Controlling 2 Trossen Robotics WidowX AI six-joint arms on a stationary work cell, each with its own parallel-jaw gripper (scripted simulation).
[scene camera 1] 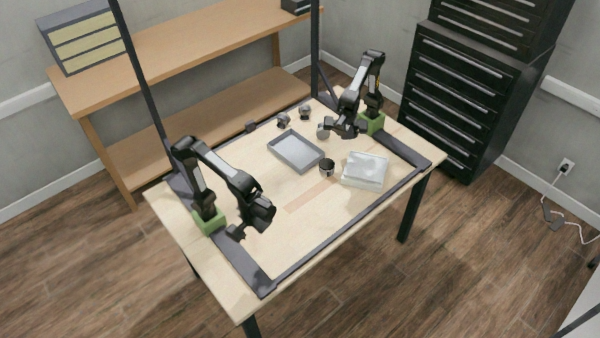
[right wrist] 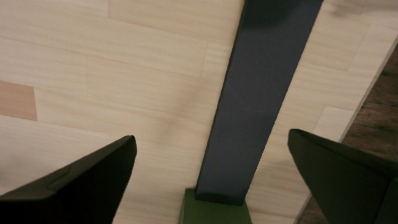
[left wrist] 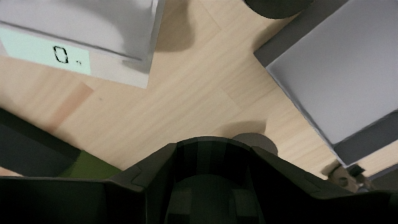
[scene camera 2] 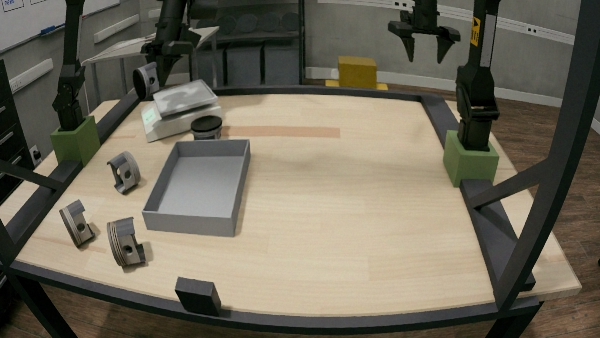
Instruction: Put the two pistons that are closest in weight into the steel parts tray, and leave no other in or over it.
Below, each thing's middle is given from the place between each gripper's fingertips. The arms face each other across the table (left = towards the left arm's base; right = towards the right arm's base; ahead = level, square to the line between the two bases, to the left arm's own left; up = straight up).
I see my left gripper 140 mm short of the grey pan (scene camera 2: 170, 100), 130 mm above it and 10 mm to the right of it. From my left hand the other things lie so: white scale (scene camera 2: 155, 127) 150 mm below, 130 mm ahead, 20 mm to the left; then steel parts tray (scene camera 2: 199, 178) 170 mm below, 170 mm behind, 140 mm to the right.
Right now my right hand is 340 mm past the steel parts tray, 450 mm to the right of it and 190 mm above it. Round my right hand: white scale: 30 mm behind, 610 mm to the left, 160 mm below; grey pan: 30 mm behind, 600 mm to the left, 140 mm below.
